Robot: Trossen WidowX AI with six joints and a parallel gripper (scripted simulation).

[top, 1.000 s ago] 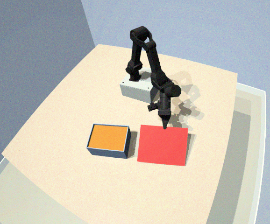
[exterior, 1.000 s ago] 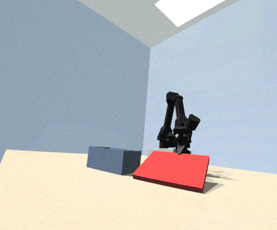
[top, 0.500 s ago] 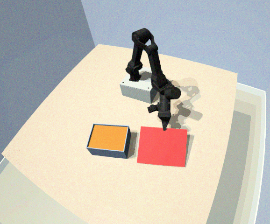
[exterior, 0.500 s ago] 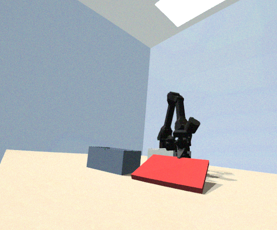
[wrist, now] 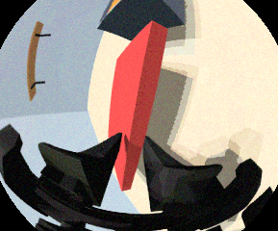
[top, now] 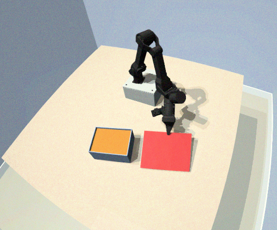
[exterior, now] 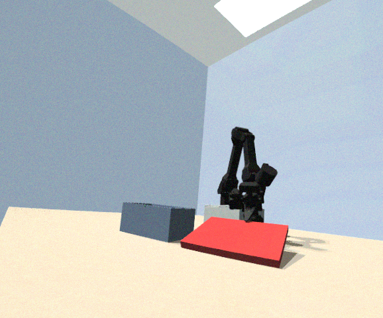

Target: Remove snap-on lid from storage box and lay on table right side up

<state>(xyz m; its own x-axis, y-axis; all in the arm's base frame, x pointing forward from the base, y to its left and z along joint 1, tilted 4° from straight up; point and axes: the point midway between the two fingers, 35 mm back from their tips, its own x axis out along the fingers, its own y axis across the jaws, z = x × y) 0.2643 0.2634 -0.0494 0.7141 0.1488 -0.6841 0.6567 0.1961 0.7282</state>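
Now: gripper tip 80 mm short of the red lid, 20 mm to the right of it and 20 mm above it. From my gripper tip the other things lie so: storage box 140 mm ahead, 260 mm to the right, 20 mm below.
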